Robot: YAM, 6 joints.
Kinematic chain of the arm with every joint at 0, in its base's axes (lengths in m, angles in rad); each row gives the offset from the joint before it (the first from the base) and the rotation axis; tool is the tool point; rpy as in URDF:
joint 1: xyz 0 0 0.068 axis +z
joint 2: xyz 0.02 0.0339 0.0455 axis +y
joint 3: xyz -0.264 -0.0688 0 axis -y
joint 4: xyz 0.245 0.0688 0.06 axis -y
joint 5: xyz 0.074 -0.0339 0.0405 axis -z
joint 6: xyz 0.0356 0 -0.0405 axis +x
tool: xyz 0 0 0 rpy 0 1.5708 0
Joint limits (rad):
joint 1: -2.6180..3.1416
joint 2: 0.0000..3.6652
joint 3: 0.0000..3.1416
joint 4: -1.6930..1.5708
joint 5: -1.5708..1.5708
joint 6: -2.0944..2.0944
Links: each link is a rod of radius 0.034 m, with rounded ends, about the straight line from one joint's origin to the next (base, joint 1, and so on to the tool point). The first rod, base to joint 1, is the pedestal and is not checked.
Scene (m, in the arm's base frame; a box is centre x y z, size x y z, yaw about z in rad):
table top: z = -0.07
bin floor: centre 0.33 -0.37 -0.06 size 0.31 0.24 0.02 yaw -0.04
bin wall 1: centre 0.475 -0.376 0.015 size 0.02 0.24 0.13 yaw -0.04
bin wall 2: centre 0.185 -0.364 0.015 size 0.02 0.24 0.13 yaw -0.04
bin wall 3: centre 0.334 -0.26 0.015 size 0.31 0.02 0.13 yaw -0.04
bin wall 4: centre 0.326 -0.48 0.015 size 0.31 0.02 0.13 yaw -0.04
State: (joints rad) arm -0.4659 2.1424 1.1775 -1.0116 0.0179 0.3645
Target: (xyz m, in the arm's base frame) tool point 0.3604 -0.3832 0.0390
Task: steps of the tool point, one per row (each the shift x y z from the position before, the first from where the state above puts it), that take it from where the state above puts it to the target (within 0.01 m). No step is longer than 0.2 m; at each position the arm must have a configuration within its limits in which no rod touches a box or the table.
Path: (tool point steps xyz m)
1: 0.0028 -0.1055 0.1080
2: -0.0646 -0.0712 0.1443
3: 0.0434 -0.0351 -0.0544
4: 0.0409 -0.0238 -0.0666
5: 0.0356 -0.0109 -0.0763
6: 0.0270 0.0024 -0.0836

